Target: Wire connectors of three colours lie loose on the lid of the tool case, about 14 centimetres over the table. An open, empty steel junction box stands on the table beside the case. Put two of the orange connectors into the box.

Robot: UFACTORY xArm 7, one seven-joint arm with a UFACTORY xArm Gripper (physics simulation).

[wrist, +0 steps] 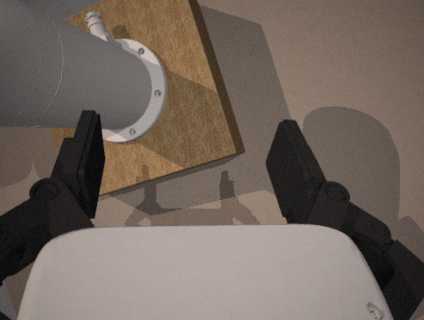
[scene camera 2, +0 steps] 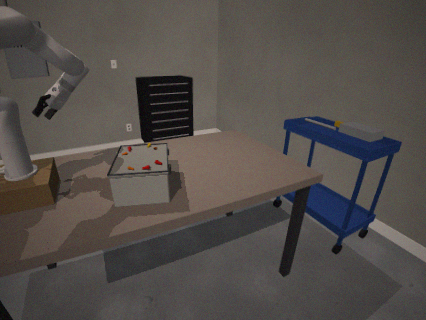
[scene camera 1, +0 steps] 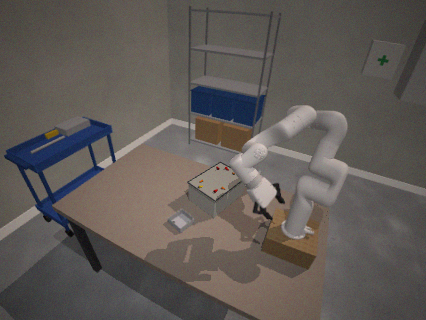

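Seen in the pictures: gripper, fingertip midpoint: (wrist: pixel 190 138) (scene camera 2: pixel 40 116) (scene camera 1: pixel 276 211); arm's base, origin of the base link: (wrist: pixel 121 91) (scene camera 2: pixel 21 173) (scene camera 1: pixel 293 229).
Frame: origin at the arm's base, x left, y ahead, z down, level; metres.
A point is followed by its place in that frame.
The light grey tool case (scene camera 1: pixel 201 201) {x -0.042, y 0.516, z 0.042 m} (scene camera 2: pixel 140 191) {x -0.315, y 0.413, z 0.043 m} stands on the table. On its lid (scene camera 1: pixel 214 179) {x -0.172, y 0.488, z -0.034 m} (scene camera 2: pixel 141 157) {x -0.180, y 0.467, z -0.034 m} lie three orange connectors: one (scene camera 1: pixel 233 173) {x -0.264, y 0.397, z -0.044 m} (scene camera 2: pixel 131 168) {x -0.274, y 0.401, z -0.040 m}, a second (scene camera 1: pixel 223 188) {x -0.112, y 0.412, z -0.040 m} (scene camera 2: pixel 125 153) {x -0.118, y 0.416, z -0.041 m} and a third (scene camera 1: pixel 201 181) {x -0.117, y 0.549, z -0.040 m} (scene camera 2: pixel 155 148) {x -0.129, y 0.548, z -0.041 m}. A yellow connector (scene camera 1: pixel 200 187) {x -0.063, y 0.533, z -0.042 m} (scene camera 2: pixel 149 145) {x -0.076, y 0.538, z -0.041 m} and several red ones (scene camera 1: pixel 215 191) {x -0.065, y 0.443, z -0.044 m} (scene camera 2: pixel 146 167) {x -0.303, y 0.450, z -0.043 m} lie there too. The open steel junction box (scene camera 1: pixel 181 221) {x 0.090, y 0.580, z 0.104 m} is empty, beside the case; it does not show in scene camera 2. My gripper (scene camera 1: pixel 276 209) {x 0.109, y 0.115, z -0.199 m} (scene camera 2: pixel 43 115) {x 0.109, y 0.115, z -0.199 m} (wrist: pixel 190 138) {x 0.109, y 0.115, z -0.199 m} is open and empty, above the table near the arm's base, away from the case.
The arm's base stands on a wooden block (scene camera 1: pixel 289 246) {x 0.114, y 0.011, z -0.007 m} (scene camera 2: pixel 30 197) {x -0.126, y 0.028, z 0.055 m} (wrist: pixel 180 115) {x 0.060, y 0.060, z -0.004 m} at the table's end. A blue cart (scene camera 1: pixel 67 153) (scene camera 2: pixel 367 150) stands past the other end of the table (scene camera 1: pixel 125 200) {x 0.082, y 0.966, z 0.106 m} (scene camera 2: pixel 240 165) {x -0.225, y 0.968, z 0.105 m}. A shelf rack (scene camera 1: pixel 189 75) and a black drawer cabinet (scene camera 2: pixel 165 108) stand away from the table.
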